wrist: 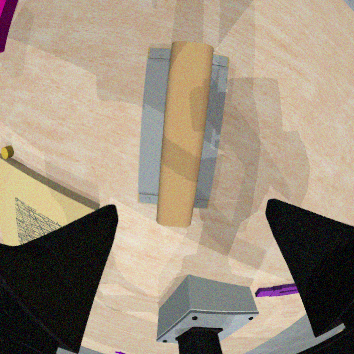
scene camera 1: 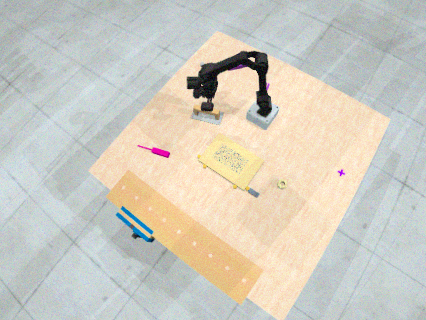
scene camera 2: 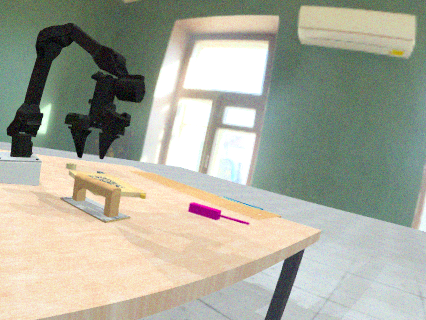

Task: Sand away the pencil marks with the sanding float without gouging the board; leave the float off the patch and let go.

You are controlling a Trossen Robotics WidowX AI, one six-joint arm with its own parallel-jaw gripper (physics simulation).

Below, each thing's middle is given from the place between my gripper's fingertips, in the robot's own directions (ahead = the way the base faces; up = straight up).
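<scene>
Positions relative to my hand: sanding float [scene camera 2: 107, 213], 2 cm to the right, 2 cm ahead, 9 cm below; yellow board [scene camera 1: 242, 179], 27 cm to the left, 16 cm ahead, 17 cm below. Going by their middles, the sanding float is the nearest to my hand of the things named here.
</scene>
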